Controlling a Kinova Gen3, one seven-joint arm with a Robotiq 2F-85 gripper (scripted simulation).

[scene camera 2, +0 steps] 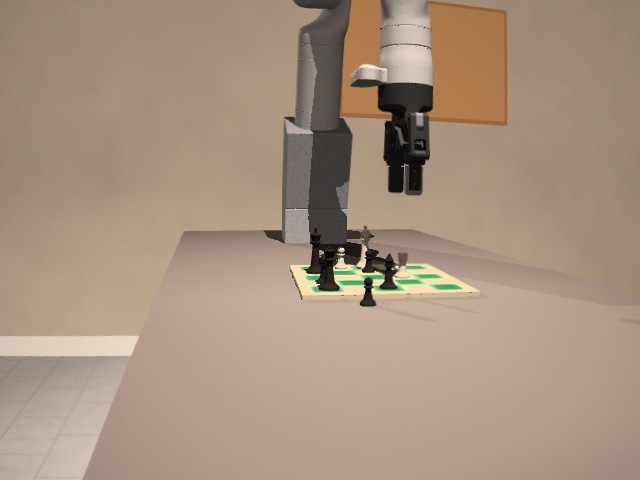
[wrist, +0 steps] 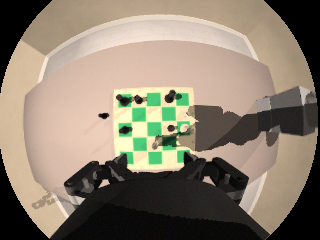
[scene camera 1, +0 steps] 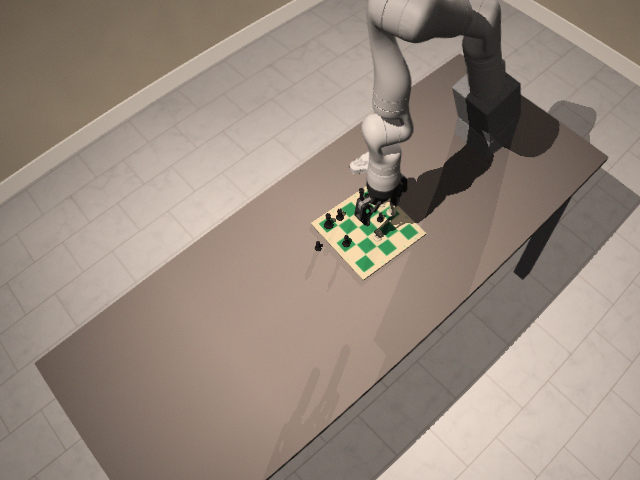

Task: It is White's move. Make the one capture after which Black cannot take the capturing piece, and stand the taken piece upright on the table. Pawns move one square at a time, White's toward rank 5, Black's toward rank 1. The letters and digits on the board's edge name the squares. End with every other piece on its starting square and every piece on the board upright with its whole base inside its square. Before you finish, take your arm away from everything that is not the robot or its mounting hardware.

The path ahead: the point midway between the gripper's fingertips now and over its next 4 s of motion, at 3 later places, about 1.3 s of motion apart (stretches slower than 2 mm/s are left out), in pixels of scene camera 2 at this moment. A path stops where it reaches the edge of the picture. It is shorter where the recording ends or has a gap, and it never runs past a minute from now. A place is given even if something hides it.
The gripper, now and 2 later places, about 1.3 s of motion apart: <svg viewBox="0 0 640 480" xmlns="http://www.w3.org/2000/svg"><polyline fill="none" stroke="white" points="404,193 405,170 404,139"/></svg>
